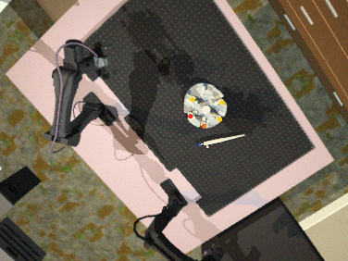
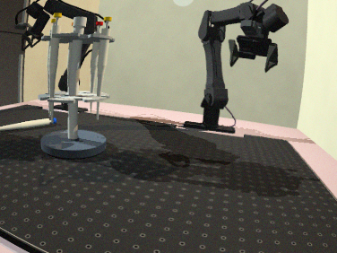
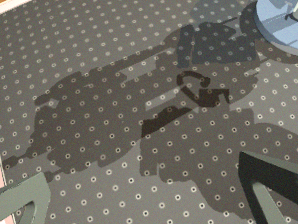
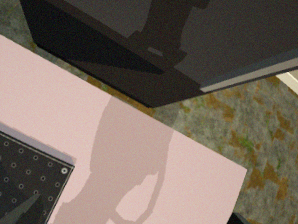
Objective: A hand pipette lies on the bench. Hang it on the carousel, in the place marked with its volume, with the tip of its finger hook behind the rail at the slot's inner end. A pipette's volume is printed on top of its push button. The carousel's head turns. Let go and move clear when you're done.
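The pipette lies 370 mm to the left of my right hand, 350 mm ahead of it and 280 mm below it.
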